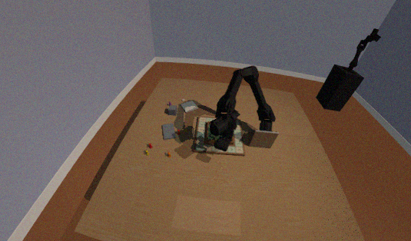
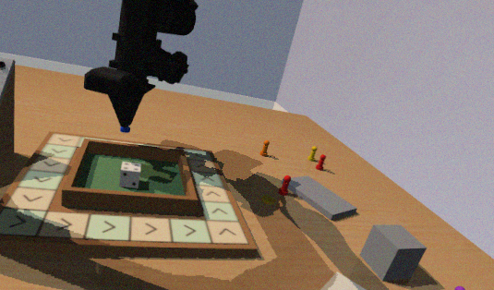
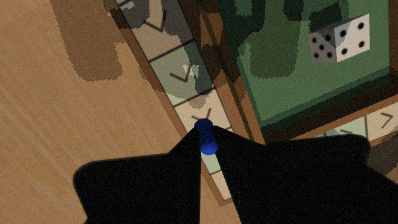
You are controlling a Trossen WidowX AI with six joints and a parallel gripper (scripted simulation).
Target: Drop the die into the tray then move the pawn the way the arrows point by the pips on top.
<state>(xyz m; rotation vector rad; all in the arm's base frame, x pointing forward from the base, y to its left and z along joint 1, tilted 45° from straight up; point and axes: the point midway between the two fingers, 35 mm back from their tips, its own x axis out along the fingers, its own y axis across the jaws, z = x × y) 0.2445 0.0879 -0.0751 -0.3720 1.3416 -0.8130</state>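
My gripper tip is now 10 mm below the blue pawn. The rest, counted from my gripper tip: orange pawn 290 mm ahead, 80 mm to the left, 30 mm below; then green dice tray 110 mm to the right, 40 mm below, 30 mm ahead; then white die 130 mm to the right, 20 mm below, 20 mm ahead.
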